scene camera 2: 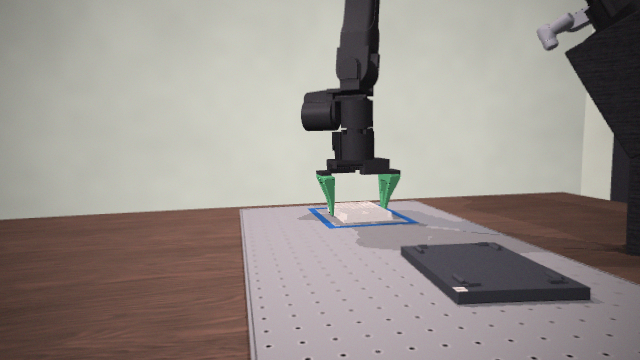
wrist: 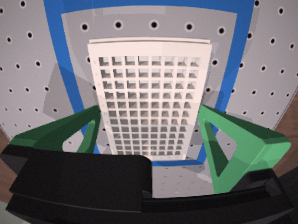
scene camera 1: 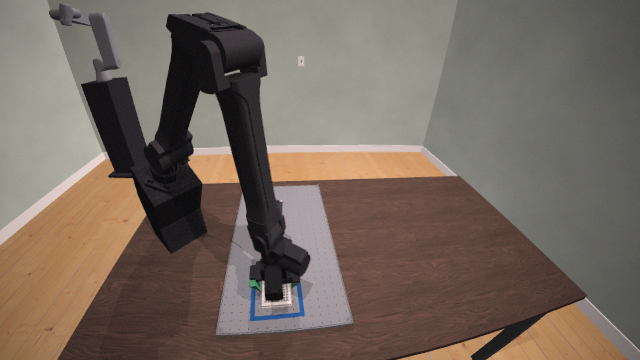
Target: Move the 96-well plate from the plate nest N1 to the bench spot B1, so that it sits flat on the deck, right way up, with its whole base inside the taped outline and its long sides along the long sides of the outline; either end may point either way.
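Scene camera 2 shows a white 96-well plate [scene camera 2: 352, 212] and my gripper [scene camera 2: 358, 213]. In the wrist view, my gripper [wrist: 149, 110] and the plate [wrist: 160, 130] are both visible.
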